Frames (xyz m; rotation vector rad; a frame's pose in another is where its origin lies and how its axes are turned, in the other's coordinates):
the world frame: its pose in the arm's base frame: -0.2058 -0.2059 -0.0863 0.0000 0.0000 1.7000
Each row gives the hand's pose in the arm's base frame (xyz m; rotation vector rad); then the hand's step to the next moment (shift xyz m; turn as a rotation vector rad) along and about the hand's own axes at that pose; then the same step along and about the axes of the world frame.
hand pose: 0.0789 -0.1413 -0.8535 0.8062 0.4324 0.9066
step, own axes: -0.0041 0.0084 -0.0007 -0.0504 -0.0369 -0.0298
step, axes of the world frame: 0.0009 0.0071 0.0061 -0.0382 0.0332 -0.0472
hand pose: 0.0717 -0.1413 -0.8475 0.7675 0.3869 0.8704
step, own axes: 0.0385 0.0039 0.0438 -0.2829 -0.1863 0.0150
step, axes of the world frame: 0.0069 -0.0482 0.0323 -0.2983 0.0999 -0.1266
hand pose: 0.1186 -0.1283 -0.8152 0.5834 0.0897 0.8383
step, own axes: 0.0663 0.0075 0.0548 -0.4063 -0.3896 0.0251
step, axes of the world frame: 0.0196 -0.0591 0.0599 -0.5039 0.0691 -0.2424
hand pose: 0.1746 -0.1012 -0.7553 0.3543 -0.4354 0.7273
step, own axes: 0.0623 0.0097 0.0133 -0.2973 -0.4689 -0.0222
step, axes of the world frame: 0.0311 -0.0355 0.0438 -0.4952 -0.0735 -0.2412
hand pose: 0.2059 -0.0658 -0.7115 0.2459 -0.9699 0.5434
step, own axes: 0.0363 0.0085 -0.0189 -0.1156 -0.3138 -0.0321
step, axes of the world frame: 0.0237 -0.0284 0.0195 -0.3034 -0.1027 -0.1014
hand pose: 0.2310 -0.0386 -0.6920 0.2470 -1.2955 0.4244
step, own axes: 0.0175 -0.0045 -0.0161 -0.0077 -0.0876 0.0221
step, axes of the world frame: 0.0028 -0.0203 0.0129 -0.0904 -0.0057 0.0035
